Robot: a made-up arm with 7 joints.
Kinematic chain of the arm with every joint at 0, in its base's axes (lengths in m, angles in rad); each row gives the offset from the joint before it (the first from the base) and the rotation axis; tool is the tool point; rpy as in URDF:
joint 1: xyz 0 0 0.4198 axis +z
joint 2: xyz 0 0 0 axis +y
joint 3: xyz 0 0 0.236 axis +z
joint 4: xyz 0.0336 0 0 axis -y
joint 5: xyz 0.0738 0 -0.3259 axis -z
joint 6: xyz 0 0 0 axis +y
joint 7: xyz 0.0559 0 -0.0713 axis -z
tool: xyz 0 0 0 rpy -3.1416 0 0
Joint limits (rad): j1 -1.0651..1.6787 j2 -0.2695..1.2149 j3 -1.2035..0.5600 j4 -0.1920..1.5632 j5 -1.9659..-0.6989 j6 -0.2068..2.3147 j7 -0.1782..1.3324
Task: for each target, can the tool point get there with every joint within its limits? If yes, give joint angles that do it. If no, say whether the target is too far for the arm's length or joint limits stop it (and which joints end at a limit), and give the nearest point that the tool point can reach.
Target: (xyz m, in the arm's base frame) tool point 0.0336 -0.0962 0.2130
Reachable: yes | joints -0.7271 0.3508 -0.2094 0.1547 -1.0698 0.8718 -0.0152
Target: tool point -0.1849 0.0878 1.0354
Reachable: no: joint limits stop it (at a limit: joint 1, joint 2, joint 4, joint 5, joint 6) | nearest point -0.2551 0.2179 0.8607 | short by 0.229 m
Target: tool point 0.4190 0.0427 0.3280
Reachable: yes | joints 0.3920 0.4285 -0.2172 1.0330 -1.3934 1.0129 0.4043
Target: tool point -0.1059 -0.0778 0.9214
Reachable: no: joint limits stop it (at a limit: joint 1, joint 2, joint 4, joint 5, joint 6) | nearest point -0.1248 -0.2665 0.8225 | short by 0.214 m
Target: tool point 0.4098 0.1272 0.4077
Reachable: yes | joints 1.3107 0.5231 -0.9191 1.0582 -1.5127 1.3657 0.2846
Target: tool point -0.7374 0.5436 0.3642
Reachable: no: too far | nearest point -0.3240 0.4318 0.3782 | short by 0.428 m
